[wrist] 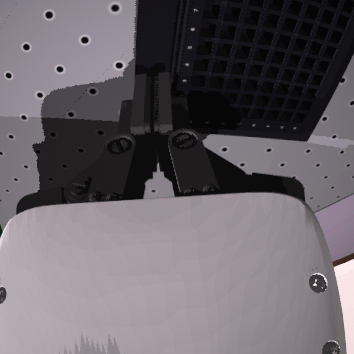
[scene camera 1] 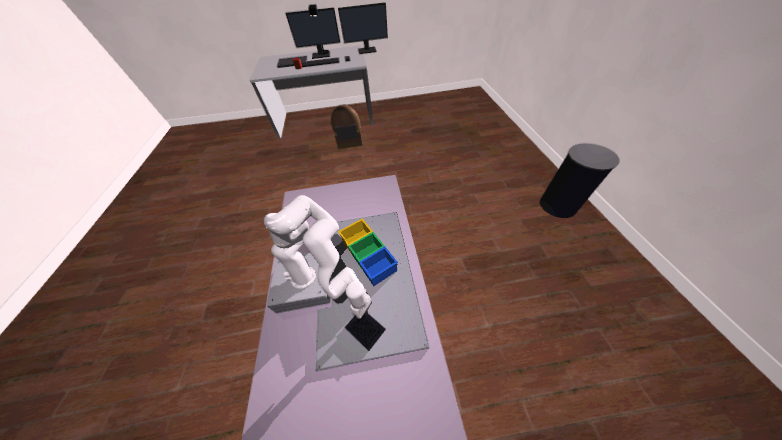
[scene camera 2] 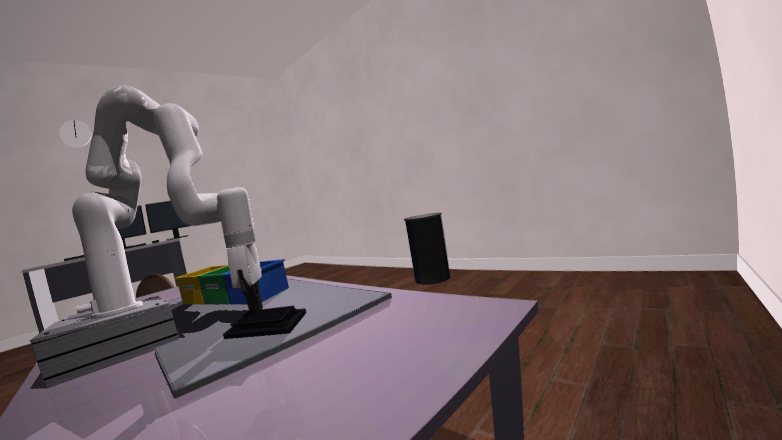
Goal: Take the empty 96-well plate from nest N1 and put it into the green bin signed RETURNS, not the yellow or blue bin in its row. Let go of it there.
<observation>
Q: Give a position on a black 96-well plate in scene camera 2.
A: At 263,318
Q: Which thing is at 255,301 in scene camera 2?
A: My gripper.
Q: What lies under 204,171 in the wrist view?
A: My gripper.
</observation>
